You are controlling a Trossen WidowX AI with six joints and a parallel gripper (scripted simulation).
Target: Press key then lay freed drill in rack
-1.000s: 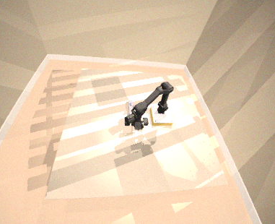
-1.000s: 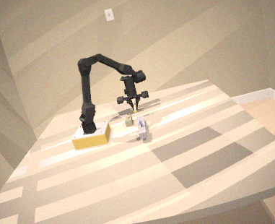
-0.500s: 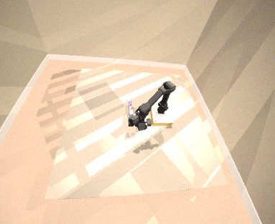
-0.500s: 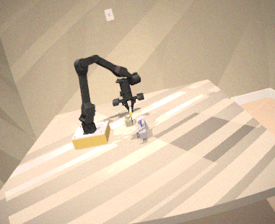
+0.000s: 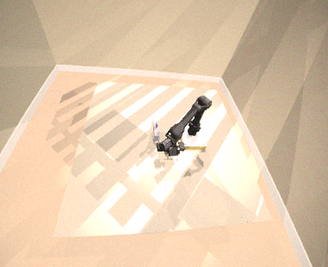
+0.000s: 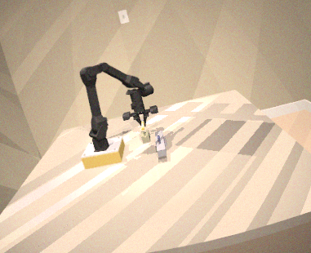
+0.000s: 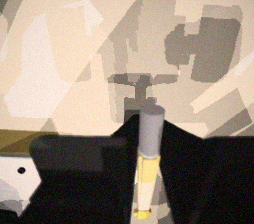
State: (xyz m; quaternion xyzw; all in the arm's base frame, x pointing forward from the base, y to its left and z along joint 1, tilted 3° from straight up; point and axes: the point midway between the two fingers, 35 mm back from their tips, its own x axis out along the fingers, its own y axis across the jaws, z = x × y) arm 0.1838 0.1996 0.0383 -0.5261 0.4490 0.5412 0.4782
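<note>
Now: gripper tip 10 mm short of the rack, 50 mm to the left of it and 30 mm above it. The rest, counted from my gripper tip: sleeve block (100 mm ahead, 200 mm to the right, 20 mm below); then drill (10 mm ahead, 40 mm to the right, 30 mm above).
</note>
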